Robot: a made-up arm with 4 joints. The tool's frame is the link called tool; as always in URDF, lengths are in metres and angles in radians. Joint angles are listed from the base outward.
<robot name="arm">
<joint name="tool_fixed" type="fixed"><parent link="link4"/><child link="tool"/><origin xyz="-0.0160 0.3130 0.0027" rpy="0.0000 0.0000 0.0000"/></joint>
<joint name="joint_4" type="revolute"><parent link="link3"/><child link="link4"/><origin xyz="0.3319 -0.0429 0.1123" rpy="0.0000 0.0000 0.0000"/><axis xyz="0 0 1"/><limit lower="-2.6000" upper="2.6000"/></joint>
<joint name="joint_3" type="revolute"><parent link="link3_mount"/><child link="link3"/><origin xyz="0.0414 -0.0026 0.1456" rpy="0.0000 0.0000 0.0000"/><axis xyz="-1 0 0"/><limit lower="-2.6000" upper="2.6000"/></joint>
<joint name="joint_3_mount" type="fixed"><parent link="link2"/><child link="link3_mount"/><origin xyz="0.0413 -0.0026 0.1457" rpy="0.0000 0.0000 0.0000"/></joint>
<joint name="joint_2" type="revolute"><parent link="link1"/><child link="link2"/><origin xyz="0.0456 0.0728 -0.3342" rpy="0.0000 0.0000 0.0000"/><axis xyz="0 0 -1"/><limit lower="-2.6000" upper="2.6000"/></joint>
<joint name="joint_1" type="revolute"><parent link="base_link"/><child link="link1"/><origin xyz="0.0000 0.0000 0.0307" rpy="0.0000 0.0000 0.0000"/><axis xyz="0 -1 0"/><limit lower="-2.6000" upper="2.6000"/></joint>
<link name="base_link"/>
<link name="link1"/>
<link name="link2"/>
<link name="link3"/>
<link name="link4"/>
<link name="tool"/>
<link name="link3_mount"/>
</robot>
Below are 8 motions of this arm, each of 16 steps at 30 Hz.
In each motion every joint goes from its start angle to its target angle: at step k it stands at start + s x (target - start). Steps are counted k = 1, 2, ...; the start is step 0. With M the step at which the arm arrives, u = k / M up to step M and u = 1 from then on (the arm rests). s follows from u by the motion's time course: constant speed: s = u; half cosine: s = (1 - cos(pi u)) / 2; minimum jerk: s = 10 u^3 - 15 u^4 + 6 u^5.
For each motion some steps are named. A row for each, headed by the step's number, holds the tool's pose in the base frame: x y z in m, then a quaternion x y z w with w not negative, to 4 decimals.
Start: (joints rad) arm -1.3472 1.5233 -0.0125 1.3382
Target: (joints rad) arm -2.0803 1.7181 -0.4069 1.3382
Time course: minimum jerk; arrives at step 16
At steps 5, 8, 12, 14, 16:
5: 0.0767 -0.0335 -0.0082 -0.0702 0.6387 -0.0845 0.7616
8: 0.0682 -0.0326 -0.0039 -0.0996 0.6759 -0.0989 0.7235
12: 0.0635 -0.0284 0.0026 -0.1431 0.7173 -0.1028 0.6741
14: 0.0633 -0.0271 0.0040 -0.1532 0.7258 -0.1014 0.6629
16: 0.0632 -0.0268 0.0042 -0.1551 0.7273 -0.1010 0.6608

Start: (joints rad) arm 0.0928 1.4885 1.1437 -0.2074
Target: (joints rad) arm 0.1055 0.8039 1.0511 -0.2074
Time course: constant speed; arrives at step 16
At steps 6, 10, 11, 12, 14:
6: 0.4245 -0.2922 -0.1593 -0.4311 0.2265 -0.5820 0.6512
10: 0.4849 -0.2237 -0.1467 -0.4442 0.1788 -0.5302 0.6997
11: 0.4981 -0.2050 -0.1436 -0.4469 0.1668 -0.5165 0.7111
12: 0.5103 -0.1857 -0.1407 -0.4493 0.1549 -0.5025 0.7222
14: 0.5323 -0.1454 -0.1349 -0.4535 0.1310 -0.4737 0.7435

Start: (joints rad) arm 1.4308 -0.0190 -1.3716 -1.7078
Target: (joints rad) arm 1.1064 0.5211 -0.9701 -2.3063
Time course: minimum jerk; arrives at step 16
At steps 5, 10, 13, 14, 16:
5: 0.2580 -0.1269 0.7482 0.7117 0.0625 -0.2524 0.6525
10: 0.3769 -0.3635 0.5404 0.7285 0.1800 -0.4908 0.4428
13: 0.3835 -0.4442 0.4234 0.7130 0.2267 -0.5736 0.3335
14: 0.3821 -0.4545 0.4056 0.7097 0.2331 -0.5845 0.3168
16: 0.3811 -0.4594 0.3969 0.7080 0.2362 -0.5897 0.3085

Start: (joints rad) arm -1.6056 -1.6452 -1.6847 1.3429
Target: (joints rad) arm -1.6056 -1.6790 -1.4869 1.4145
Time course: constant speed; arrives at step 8
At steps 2, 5, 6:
2: -0.0491 0.1875 -0.1246 -0.9924 -0.1052 0.0450 0.0464
5: -0.0488 0.1877 -0.1230 -0.9947 -0.0903 0.0081 0.0487
6: -0.0487 0.1878 -0.1227 -0.9951 -0.0852 -0.0042 0.0497

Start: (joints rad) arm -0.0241 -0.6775 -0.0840 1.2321
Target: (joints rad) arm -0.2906 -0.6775 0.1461 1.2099
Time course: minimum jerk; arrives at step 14
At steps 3, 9, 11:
3: 0.1168 0.1704 0.1008 0.0501 0.0030 0.8144 0.5781
9: 0.1131 0.1888 0.0736 0.0482 0.0773 0.8102 0.5790
11: 0.1111 0.1934 0.0665 0.0475 0.0963 0.8095 0.5772

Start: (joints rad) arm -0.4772 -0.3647 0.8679 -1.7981
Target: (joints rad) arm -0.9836 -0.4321 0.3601 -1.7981
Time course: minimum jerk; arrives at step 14
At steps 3, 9, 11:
3: 0.6755 0.3470 -0.2267 -0.3349 -0.1706 -0.5317 0.7590
9: 0.5512 0.3298 -0.4481 -0.3554 0.1160 -0.5179 0.7694
11: 0.5046 0.3260 -0.4995 -0.3607 0.1899 -0.5125 0.7558

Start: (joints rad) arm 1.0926 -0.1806 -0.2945 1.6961
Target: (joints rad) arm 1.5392 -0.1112 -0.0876 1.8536
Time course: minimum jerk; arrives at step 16
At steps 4, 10, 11, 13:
4: 0.0366 -0.0420 0.2058 -0.3499 -0.3935 0.7279 0.4391
10: -0.0237 -0.0641 0.2154 -0.4986 -0.4074 0.6564 0.3931
11: -0.0337 -0.0674 0.2152 -0.5197 -0.4085 0.6431 0.3866
13: -0.0478 -0.0718 0.2142 -0.5478 -0.4096 0.6239 0.3780

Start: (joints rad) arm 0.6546 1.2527 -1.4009 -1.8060
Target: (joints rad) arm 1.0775 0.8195 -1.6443 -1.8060
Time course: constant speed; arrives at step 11
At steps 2, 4, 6, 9, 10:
2: 0.2368 -0.6447 0.0713 0.8544 0.1703 -0.4734 0.1301
4: 0.2780 -0.6283 0.1285 0.8713 0.1822 -0.4213 0.1738
6: 0.3105 -0.6069 0.1911 0.8833 0.1921 -0.3681 0.2177
9: 0.3415 -0.5656 0.2918 0.8920 0.2035 -0.2875 0.2835
10: 0.3468 -0.5494 0.3264 0.8924 0.2063 -0.2606 0.3053

